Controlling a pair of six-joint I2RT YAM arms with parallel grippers.
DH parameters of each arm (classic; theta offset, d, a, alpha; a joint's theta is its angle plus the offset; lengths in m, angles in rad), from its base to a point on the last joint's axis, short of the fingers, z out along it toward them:
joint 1: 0 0.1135 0.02 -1.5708
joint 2: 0 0 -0.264 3.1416
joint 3: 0.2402 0 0.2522 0
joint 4: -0.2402 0 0.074 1.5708
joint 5: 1.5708 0 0 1.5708
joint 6: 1.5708 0.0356 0 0
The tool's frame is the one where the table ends.
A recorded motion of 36 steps. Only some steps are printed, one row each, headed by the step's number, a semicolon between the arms.
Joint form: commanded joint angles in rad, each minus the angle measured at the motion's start. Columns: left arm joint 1, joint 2, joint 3, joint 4, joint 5, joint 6; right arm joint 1, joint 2, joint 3, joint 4, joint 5, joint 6.
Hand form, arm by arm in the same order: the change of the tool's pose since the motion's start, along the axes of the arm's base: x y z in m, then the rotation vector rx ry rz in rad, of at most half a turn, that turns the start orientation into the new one. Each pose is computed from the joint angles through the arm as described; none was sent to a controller.
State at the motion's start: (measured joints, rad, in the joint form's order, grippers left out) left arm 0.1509 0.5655 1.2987 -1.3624 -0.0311 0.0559; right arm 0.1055 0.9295 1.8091 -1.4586 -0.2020 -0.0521
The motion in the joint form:
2: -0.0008 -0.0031 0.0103 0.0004 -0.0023 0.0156; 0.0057 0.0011 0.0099 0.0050 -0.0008 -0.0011
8: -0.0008 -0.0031 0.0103 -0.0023 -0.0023 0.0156; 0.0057 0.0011 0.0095 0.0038 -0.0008 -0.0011
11: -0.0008 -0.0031 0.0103 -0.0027 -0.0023 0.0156; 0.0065 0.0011 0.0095 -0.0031 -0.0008 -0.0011
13: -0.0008 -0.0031 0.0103 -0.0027 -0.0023 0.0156; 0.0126 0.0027 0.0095 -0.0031 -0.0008 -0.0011
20: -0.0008 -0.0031 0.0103 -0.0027 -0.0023 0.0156; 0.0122 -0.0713 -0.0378 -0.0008 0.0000 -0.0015
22: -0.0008 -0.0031 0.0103 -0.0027 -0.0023 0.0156; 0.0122 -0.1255 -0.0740 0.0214 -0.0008 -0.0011
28: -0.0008 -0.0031 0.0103 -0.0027 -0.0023 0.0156; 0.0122 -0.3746 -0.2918 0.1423 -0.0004 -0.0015
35: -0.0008 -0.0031 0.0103 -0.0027 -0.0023 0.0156; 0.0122 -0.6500 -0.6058 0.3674 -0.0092 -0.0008
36: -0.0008 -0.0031 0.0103 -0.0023 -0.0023 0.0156; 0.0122 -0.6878 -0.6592 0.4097 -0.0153 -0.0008
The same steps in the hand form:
2: -0.0023 -0.0003 0.0024 0.0158 -0.0110 -0.0080; -0.0010 0.0003 0.0024 0.0010 -0.0140 0.0070
8: -0.0025 -0.0003 0.0022 0.0154 -0.0084 -0.0080; -0.0010 0.0003 0.0022 0.0009 -0.0124 0.0070
11: -0.0025 -0.0003 0.0021 0.0154 -0.0080 -0.0080; -0.0015 0.0003 0.0016 0.0001 -0.0055 0.0078
13: -0.0025 -0.0003 0.0021 0.0154 -0.0080 -0.0080; -0.0009 0.0007 0.0015 0.0000 -0.0039 0.0139
20: -0.0025 -0.0003 0.0021 0.0154 -0.0080 -0.0080; -0.0205 -0.0016 -0.0052 0.0024 -0.0329 0.0130
22: -0.0025 -0.0003 0.0021 0.0154 -0.0080 -0.0080; -0.0329 -0.0031 -0.0093 0.0076 -0.0727 0.0134
28: -0.0025 -0.0003 0.0021 0.0154 -0.0080 -0.0080; -0.0743 -0.0080 -0.0423 0.0240 -0.2241 0.0132
35: -0.0025 -0.0003 0.0021 0.0154 -0.0080 -0.0080; -0.0894 -0.0095 -0.0926 0.0485 -0.4089 0.0209
36: -0.0025 -0.0003 0.0022 0.0154 -0.0084 -0.0080; -0.0880 -0.0091 -0.1010 0.0535 -0.4352 0.0267

